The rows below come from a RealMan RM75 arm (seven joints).
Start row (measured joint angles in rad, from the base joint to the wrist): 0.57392, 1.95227, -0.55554, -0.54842, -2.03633, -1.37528, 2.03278
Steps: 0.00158, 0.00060, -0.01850, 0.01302, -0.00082, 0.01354, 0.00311; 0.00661, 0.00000, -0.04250, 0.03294, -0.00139, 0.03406, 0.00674; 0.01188, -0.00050, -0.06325, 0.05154, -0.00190, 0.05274, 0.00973; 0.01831, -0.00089, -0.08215, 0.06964, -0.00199, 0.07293, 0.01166; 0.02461, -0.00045, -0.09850, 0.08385, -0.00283, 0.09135, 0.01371; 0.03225, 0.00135, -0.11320, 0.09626, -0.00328, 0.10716, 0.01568; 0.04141, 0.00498, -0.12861, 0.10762, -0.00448, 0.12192, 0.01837; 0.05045, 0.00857, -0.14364, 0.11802, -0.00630, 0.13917, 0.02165
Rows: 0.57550, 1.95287, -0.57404, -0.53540, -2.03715, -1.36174, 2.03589; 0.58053, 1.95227, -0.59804, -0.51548, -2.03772, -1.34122, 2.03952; 0.58580, 1.95177, -0.61879, -0.49688, -2.03823, -1.32254, 2.04251; 0.59223, 1.95138, -0.63769, -0.47878, -2.03832, -1.30235, 2.04444; 0.59853, 1.95182, -0.65404, -0.46457, -2.03916, -1.28393, 2.04649; 0.60617, 1.95362, -0.66874, -0.45216, -2.03961, -1.26812, 2.04846; 0.61533, 1.95725, -0.68415, -0.44080, -2.04081, -1.25336, 2.05115; 0.62437, 1.96084, -0.69918, -0.43040, -2.04263, -1.23611, 2.05443
